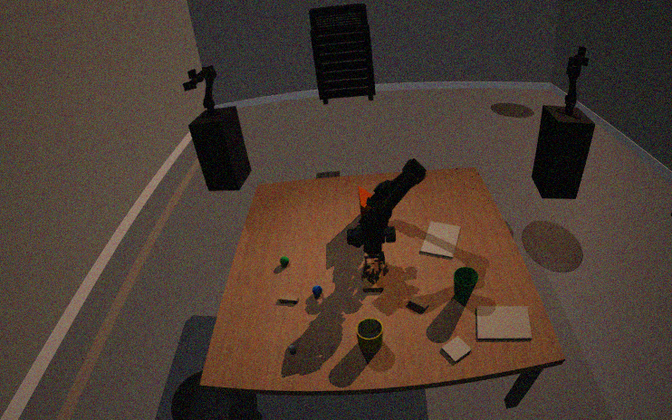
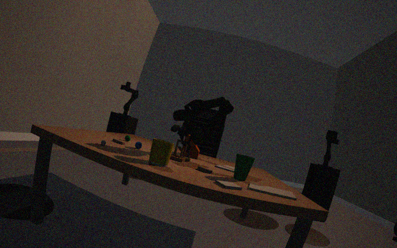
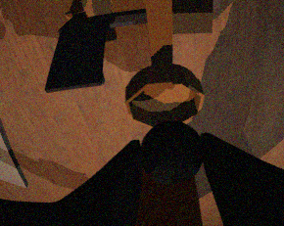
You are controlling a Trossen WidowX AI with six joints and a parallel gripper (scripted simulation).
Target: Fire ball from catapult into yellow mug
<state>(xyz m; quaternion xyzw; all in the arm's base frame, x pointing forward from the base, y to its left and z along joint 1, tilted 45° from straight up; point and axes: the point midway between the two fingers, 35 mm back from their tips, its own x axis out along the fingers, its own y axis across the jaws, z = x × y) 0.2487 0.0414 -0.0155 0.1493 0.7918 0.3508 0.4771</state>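
My gripper tip is now 10 mm below the dark ball. Round my gripper tip: small wooden catapult: 60 mm ahead, 30 mm to the left, 30 mm below; then green ball: 40 mm ahead, 380 mm to the right, 60 mm below; then blue ball: 200 mm ahead, 200 mm to the right, 60 mm below.
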